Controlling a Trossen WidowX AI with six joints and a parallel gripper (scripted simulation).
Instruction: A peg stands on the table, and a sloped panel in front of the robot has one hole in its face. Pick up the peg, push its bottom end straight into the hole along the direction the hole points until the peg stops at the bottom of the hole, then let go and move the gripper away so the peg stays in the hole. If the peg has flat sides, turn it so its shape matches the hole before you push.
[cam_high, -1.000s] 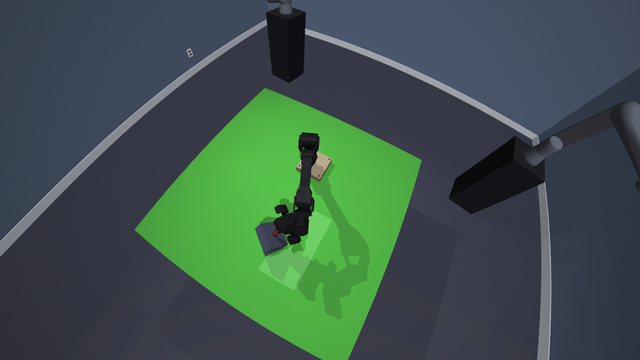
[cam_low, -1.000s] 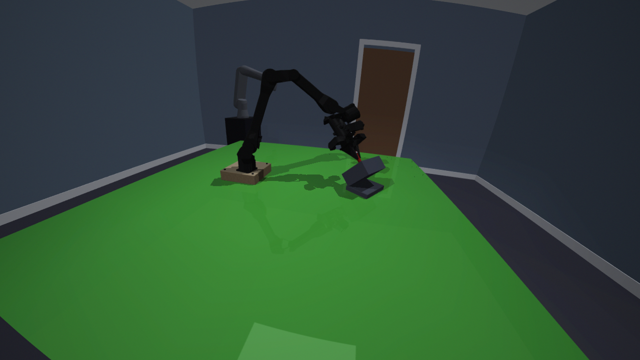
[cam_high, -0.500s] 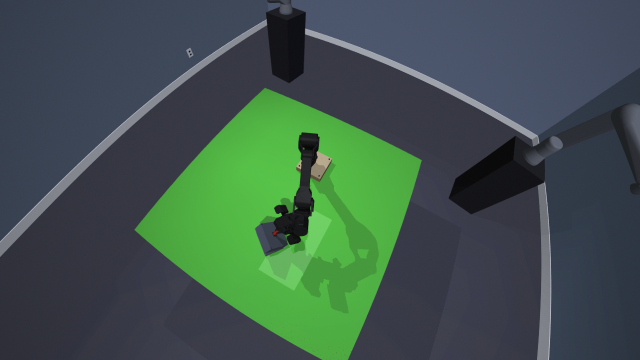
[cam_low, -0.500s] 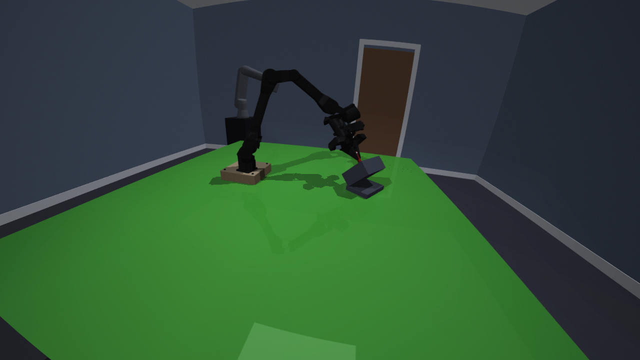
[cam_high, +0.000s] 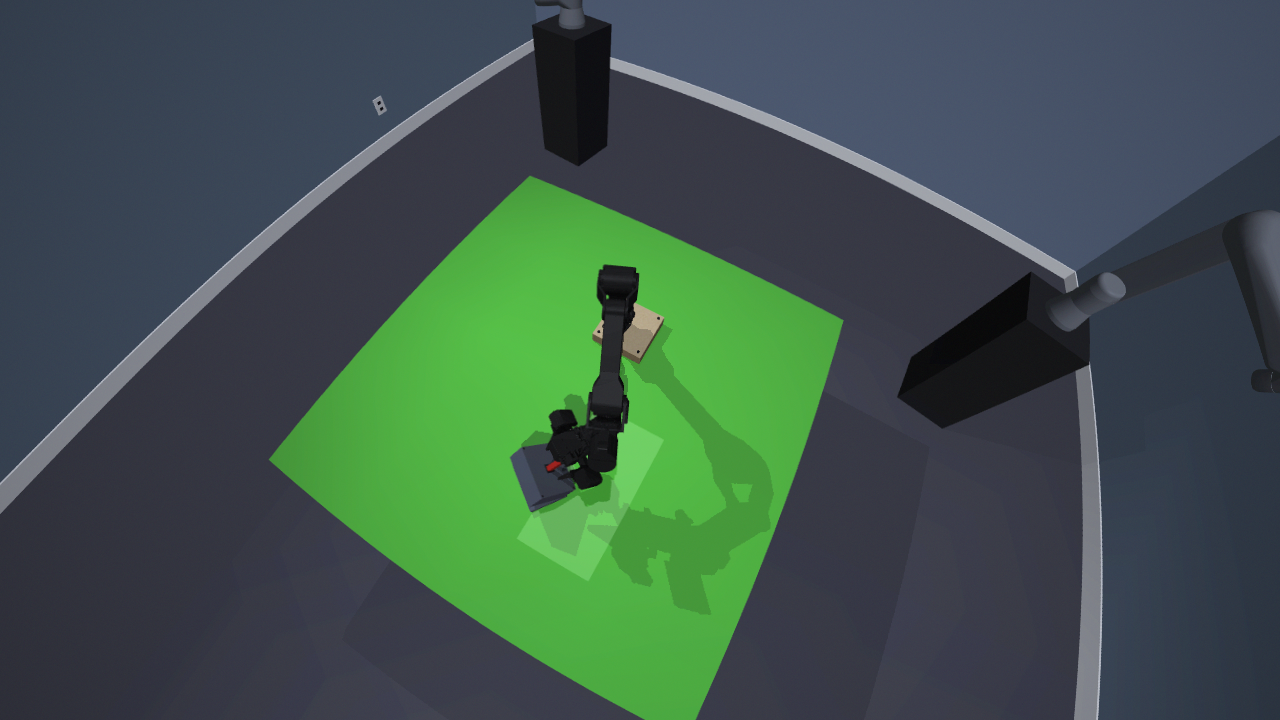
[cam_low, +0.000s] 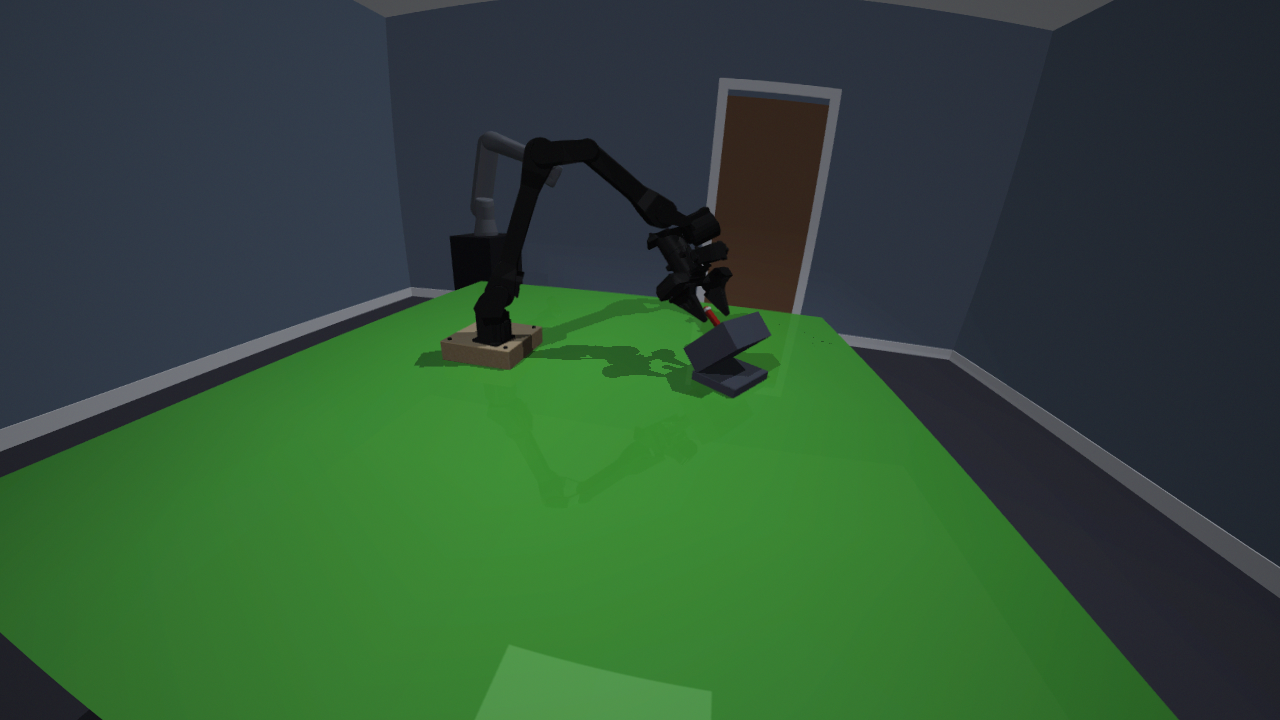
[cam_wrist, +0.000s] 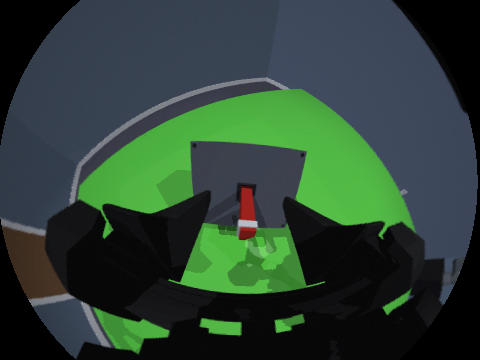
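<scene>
The red peg is 1 cm behind my gripper tip and 1 cm to the left of it. The rest, counted from my gripper tip: grey sloped panel (3 cm ahead, 1 cm to the right, 4 cm below).
</scene>
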